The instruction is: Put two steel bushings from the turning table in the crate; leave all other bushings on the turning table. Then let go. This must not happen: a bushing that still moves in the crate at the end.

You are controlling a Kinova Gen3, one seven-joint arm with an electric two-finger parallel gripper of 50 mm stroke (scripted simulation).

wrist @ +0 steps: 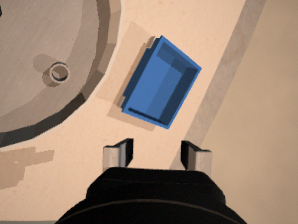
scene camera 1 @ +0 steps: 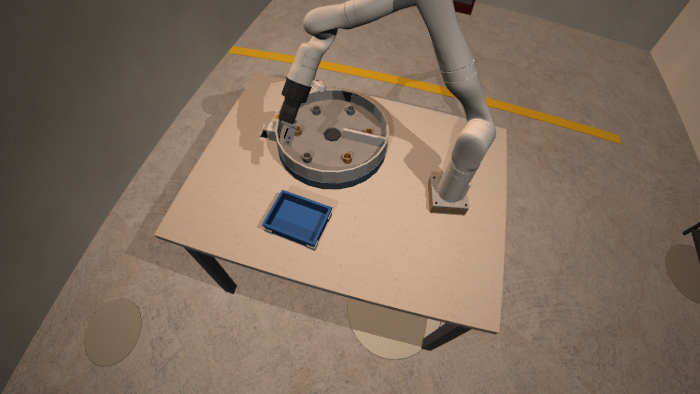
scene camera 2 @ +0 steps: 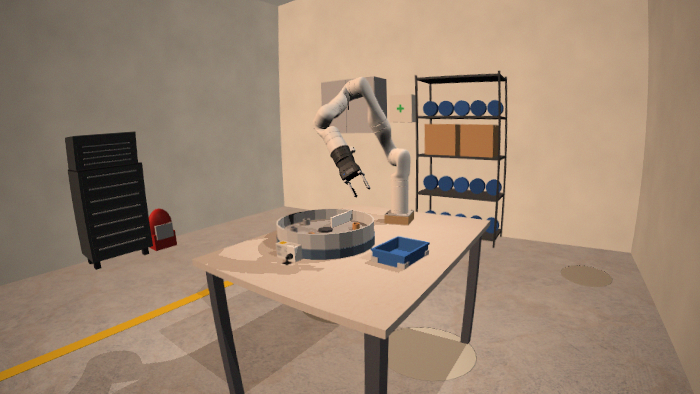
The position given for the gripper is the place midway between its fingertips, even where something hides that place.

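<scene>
A blue crate [scene camera 1: 298, 217] can be seen, and it appears again in the wrist view [wrist: 155, 95] and in scene camera 2 [scene camera 2: 404, 247]. The scene also has a round grey turning table [scene camera 1: 322, 135], visible in the wrist view [wrist: 78, 41] too. As for the gripper [scene camera 1: 286, 141], it is visible both to the wrist camera [wrist: 157, 149] and in scene camera 2 [scene camera 2: 362, 192].
</scene>
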